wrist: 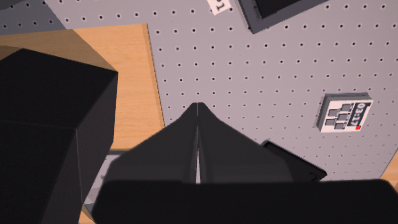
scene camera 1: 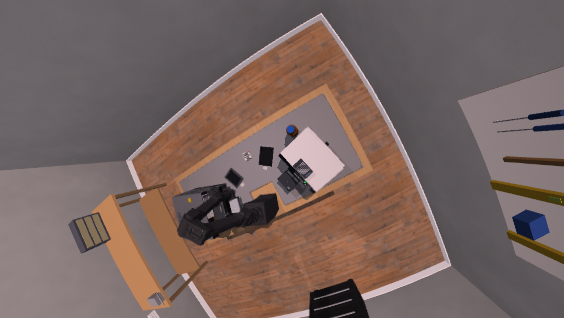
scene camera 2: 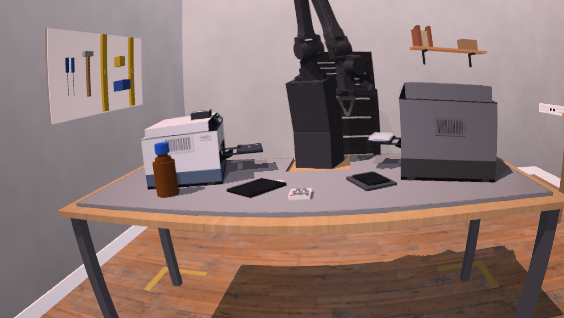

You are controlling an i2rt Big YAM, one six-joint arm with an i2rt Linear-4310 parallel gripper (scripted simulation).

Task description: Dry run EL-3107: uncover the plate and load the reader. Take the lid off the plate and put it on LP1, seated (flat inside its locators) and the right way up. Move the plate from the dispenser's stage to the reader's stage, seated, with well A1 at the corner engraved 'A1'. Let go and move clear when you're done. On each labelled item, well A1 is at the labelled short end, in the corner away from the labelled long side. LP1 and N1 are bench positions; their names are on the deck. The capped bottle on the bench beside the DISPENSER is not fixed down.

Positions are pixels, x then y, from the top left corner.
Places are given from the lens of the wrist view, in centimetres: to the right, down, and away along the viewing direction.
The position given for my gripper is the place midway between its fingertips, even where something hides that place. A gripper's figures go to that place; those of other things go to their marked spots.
my gripper (wrist: 197, 111): 0, 0, 13
flat black pad (wrist: 300, 169): 20, 12, 45
